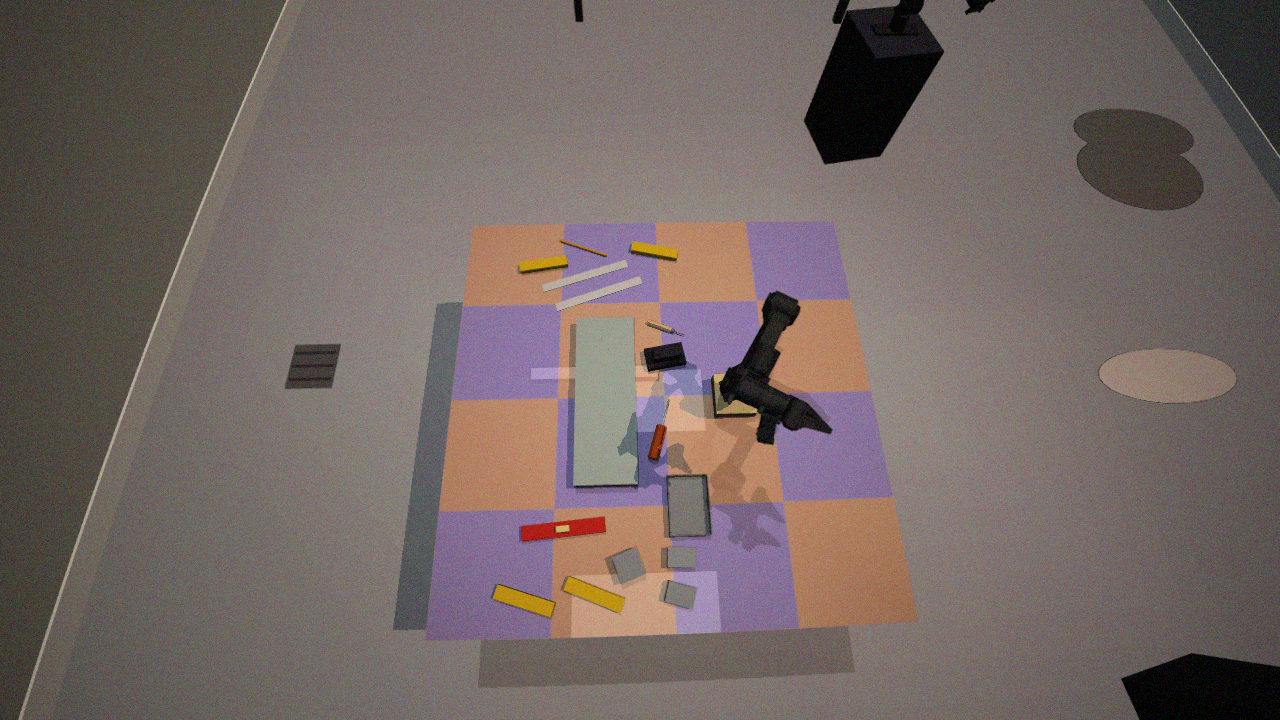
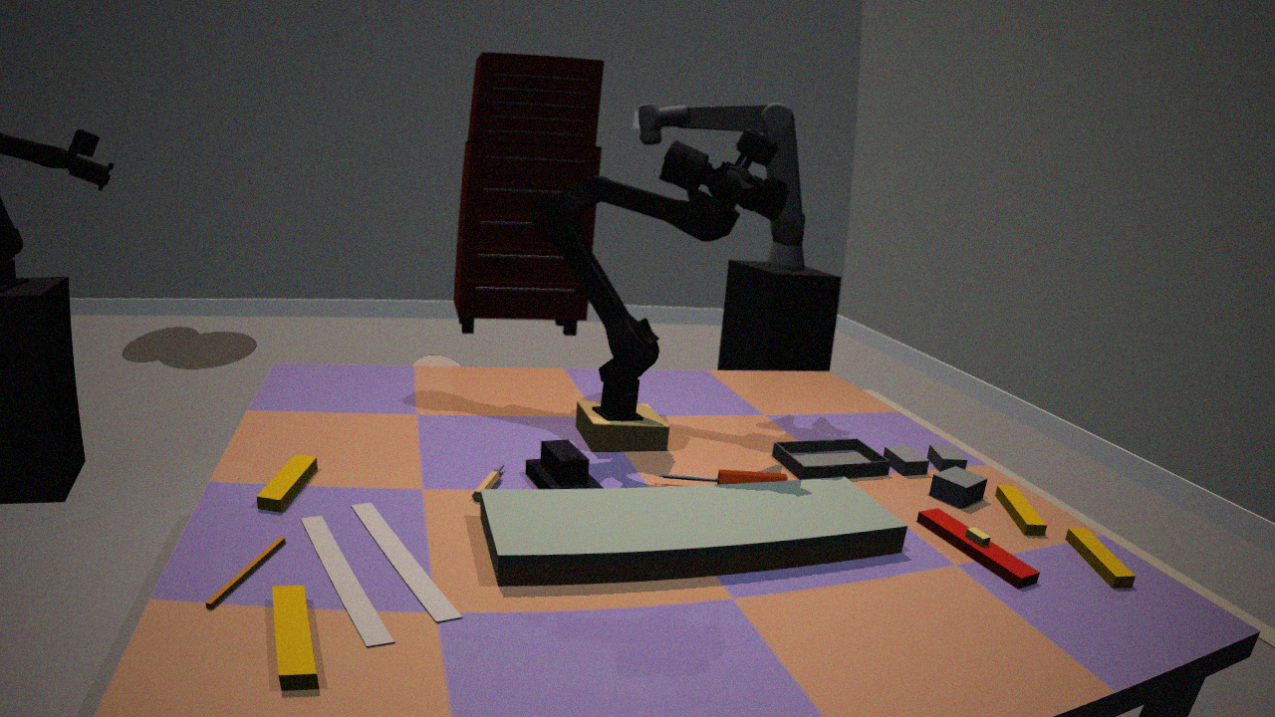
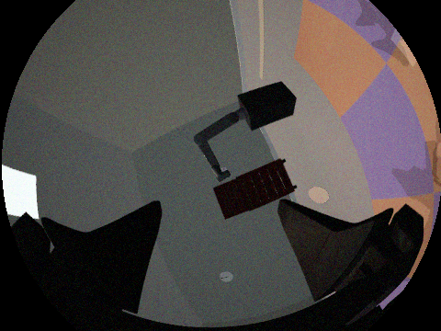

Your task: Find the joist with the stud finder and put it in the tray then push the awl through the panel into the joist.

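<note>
Right now the stud finder is 400 mm to the right of my gripper tip, 390 mm below it and 240 mm ahead of it. The rest, counted from my gripper tip: awl 490 mm to the right, 430 mm below, 190 mm ahead; tray 420 mm below, 270 mm ahead, 60 mm to the left; red level 620 mm ahead, 420 mm below, 50 mm to the left.
</note>
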